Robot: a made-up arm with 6 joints.
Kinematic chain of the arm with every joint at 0, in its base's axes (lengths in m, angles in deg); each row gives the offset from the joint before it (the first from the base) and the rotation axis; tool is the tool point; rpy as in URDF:
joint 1: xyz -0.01 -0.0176 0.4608 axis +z
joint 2: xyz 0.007 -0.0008 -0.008 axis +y
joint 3: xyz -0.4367 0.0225 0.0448 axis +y
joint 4: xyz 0.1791 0.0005 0.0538 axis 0.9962 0 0.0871
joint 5: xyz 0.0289 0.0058 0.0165 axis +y
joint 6: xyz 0.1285 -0.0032 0.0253 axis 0.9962 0 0.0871
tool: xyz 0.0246 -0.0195 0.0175 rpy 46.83 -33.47 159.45
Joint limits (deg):
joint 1: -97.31..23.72
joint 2: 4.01..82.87
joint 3: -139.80..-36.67
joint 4: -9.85..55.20
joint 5: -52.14..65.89
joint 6: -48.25..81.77
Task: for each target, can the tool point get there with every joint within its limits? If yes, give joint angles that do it. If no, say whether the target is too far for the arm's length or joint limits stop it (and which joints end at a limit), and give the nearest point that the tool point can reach.
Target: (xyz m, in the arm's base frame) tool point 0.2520 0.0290 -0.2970
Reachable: no: joint limits stop it (at a limit: joint 2, joint 3, joint 6) | nearest point 0.1908 0.0181 0.6296 | short by 0.929 m
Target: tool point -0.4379 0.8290 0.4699
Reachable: no: too far | nearest point -0.3572 0.6693 0.5541 | short by 0.198 m
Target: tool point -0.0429 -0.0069 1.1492
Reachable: yes | joints -40.24 52.92 -99.56 36.15 -4.52 58.38
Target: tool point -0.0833 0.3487 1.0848
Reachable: yes | joints -77.19 30.89 -117.17 37.70 15.60 17.59
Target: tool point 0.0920 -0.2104 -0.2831
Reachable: no: joint limits stop it (at a limit: joint 2, joint 3, joint 6) | nearest point 0.0821 -0.1917 0.6293 | short by 0.913 m
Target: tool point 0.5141 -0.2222 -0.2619
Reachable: no: too far | nearest point 0.2196 -0.1072 0.6383 | short by 0.954 m
